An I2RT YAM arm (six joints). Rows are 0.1 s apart.
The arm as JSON. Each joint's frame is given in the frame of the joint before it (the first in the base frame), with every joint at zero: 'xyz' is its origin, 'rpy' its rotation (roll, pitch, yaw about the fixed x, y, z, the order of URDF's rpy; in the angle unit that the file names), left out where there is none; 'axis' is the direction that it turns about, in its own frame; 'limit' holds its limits. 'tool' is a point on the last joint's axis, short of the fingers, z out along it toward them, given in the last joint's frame.
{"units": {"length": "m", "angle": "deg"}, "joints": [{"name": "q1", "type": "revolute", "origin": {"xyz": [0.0, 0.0, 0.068]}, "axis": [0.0, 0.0, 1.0], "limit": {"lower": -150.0, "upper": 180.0}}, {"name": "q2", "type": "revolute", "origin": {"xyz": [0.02, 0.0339, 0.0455]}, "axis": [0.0, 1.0, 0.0], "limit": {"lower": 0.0, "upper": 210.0}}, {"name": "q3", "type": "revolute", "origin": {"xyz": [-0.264, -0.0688, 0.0]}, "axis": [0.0, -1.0, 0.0], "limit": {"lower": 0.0, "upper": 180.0}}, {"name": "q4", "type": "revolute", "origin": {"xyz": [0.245, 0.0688, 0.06]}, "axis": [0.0, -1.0, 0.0], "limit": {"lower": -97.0, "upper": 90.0}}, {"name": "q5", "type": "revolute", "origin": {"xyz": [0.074, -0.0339, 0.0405]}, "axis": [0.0, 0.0, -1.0], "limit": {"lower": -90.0, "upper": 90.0}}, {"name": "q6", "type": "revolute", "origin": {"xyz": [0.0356, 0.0, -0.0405]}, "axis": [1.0, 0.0, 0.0], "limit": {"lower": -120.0, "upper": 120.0}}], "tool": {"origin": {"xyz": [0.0, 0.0, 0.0], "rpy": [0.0, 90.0, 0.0]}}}
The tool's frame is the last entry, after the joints.
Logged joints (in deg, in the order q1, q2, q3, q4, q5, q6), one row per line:
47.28, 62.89, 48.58, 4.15, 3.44, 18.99
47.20, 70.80, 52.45, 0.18, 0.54, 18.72
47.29, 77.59, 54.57, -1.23, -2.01, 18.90
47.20, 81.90, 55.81, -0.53, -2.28, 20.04
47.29, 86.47, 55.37, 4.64, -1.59, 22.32
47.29, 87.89, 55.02, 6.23, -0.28, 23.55
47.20, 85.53, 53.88, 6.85, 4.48, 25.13
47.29, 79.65, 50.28, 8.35, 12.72, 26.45
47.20, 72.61, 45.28, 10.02, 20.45, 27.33
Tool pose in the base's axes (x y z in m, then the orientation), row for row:
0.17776, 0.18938, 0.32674, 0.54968, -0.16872, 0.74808, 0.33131
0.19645, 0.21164, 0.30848, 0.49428, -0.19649, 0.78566, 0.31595
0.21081, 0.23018, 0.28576, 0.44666, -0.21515, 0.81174, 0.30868
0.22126, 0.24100, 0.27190, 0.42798, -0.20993, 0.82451, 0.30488
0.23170, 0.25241, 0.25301, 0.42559, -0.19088, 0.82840, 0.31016
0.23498, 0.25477, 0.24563, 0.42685, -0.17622, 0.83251, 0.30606
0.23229, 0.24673, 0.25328, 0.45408, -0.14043, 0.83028, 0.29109
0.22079, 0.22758, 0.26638, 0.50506, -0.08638, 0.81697, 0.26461
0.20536, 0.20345, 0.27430, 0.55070, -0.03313, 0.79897, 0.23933
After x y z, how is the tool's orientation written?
As a quaternion, w x y z.
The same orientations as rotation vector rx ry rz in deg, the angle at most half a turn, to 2 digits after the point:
-22.89, 101.47, 44.94
-27.29, 109.14, 43.89
-30.53, 115.17, 43.80
-30.04, 117.98, 43.62
-27.34, 118.66, 44.43
-25.23, 119.18, 43.82
-19.86, 117.41, 41.16
-11.94, 112.95, 36.58
-4.49, 108.33, 32.45

